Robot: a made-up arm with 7 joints.
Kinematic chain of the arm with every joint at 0, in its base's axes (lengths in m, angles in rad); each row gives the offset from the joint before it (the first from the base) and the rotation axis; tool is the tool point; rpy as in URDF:
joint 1: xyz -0.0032 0.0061 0.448 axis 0 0.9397 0.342
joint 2: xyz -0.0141 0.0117 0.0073 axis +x
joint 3: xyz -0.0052 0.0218 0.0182 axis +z
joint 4: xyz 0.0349 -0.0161 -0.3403 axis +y
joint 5: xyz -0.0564 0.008 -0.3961 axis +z
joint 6: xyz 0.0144 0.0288 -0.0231 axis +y
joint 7: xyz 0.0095 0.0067 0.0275 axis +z
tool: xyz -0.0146 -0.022 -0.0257 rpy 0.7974 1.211 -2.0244
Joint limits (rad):
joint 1: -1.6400..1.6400
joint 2: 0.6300..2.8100
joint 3: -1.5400..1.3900
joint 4: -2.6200..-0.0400
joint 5: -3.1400..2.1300
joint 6: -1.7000..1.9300
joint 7: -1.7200..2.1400
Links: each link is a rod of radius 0.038 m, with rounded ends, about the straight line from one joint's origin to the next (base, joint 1, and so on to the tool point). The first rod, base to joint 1, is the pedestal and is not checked.
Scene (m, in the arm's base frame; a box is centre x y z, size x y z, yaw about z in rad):
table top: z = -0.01
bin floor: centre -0.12 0.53 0 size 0.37 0.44 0.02 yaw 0.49
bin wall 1: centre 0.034 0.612 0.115 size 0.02 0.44 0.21 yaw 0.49
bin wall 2: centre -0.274 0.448 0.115 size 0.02 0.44 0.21 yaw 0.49
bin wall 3: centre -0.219 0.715 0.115 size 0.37 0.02 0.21 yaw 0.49
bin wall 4: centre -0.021 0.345 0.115 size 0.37 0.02 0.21 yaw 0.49
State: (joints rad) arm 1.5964 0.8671 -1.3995 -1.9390 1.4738 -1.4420 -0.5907
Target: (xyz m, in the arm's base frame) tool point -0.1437 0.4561 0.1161
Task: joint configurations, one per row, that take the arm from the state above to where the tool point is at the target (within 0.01 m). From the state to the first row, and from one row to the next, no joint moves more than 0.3 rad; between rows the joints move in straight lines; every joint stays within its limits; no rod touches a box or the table.
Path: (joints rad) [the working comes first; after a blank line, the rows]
Joints at the target: 1.0391 1.7338 -0.7552 -1.6733 1.4466 -1.4552 -0.5850
Straight joint move there: touches bin wall 2.

1: 1.5181 1.1324 -1.3603 -1.9547 1.4694 -1.4403 -0.5767
2: 1.4398 1.3977 -1.3211 -1.9705 1.4650 -1.4386 -0.5628
3: 1.3615 1.6630 -1.2819 -1.9862 1.4606 -1.4370 -0.5488
4: 1.2832 1.9283 -1.2426 -2.0020 1.4562 -1.4353 -0.5348
5: 1.2049 2.1936 -1.2034 -2.0177 1.4517 -1.4336 -0.5209
6: 1.1267 2.4588 -1.1642 -2.0334 1.4473 -1.4319 -0.5069
7: 1.0975 2.2172 -1.0279 -1.9134 1.4471 -1.4397 -0.5329
8: 1.0683 1.9755 -0.8915 -1.7934 1.4468 -1.4475 -0.5590
9: 1.0391 1.7338 -0.7552 -1.6733 1.4466 -1.4552 -0.5850

